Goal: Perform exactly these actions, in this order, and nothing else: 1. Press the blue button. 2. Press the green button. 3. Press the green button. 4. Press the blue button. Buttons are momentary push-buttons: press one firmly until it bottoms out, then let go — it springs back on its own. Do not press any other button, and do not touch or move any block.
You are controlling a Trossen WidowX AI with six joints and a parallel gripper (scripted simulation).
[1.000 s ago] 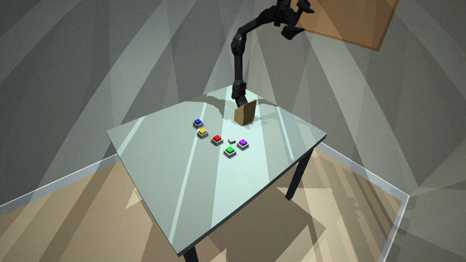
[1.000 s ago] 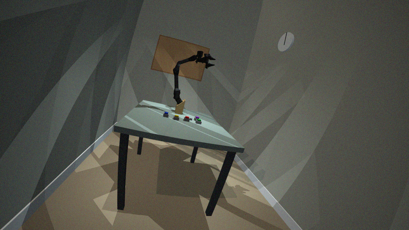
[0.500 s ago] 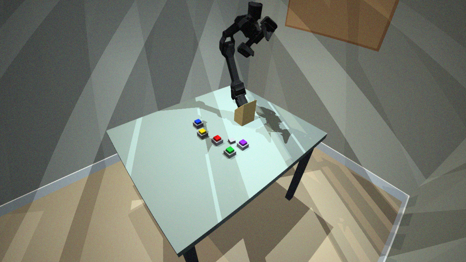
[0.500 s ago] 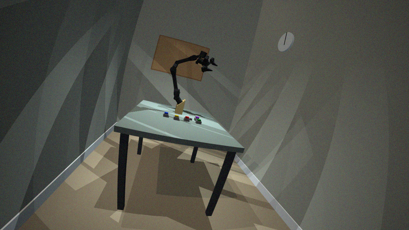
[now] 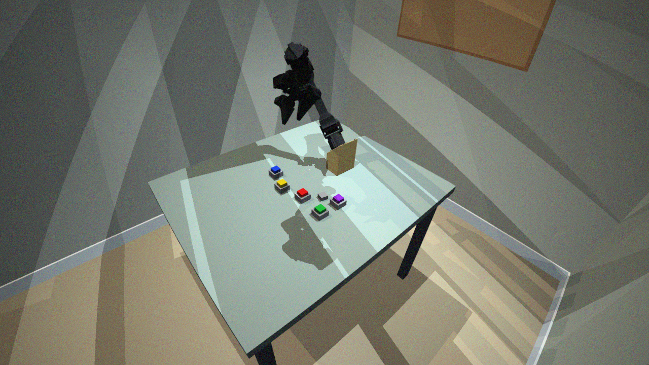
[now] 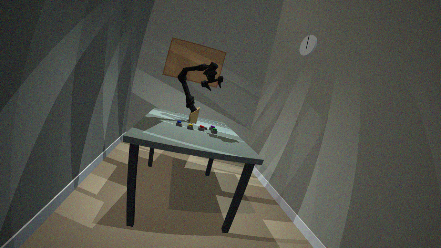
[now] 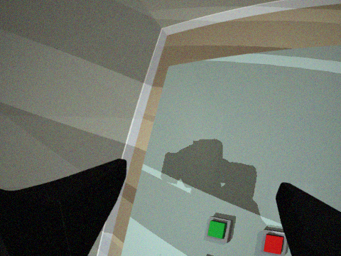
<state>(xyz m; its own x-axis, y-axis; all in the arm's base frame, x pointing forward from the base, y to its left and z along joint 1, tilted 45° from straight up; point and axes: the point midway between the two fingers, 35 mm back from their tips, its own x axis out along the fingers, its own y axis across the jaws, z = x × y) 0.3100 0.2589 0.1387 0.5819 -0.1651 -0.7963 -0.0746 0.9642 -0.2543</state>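
Right now the blue button is 34 cm below my gripper tip, 23 cm to the right of it and 6 cm behind it. The rest, counted from my gripper tip: green button (34 cm below, 9 cm to the left, 6 cm behind); then red button (34 cm below, 7 cm behind, 3 cm to the right); then yellow button (34 cm below, 13 cm to the right, 3 cm behind).
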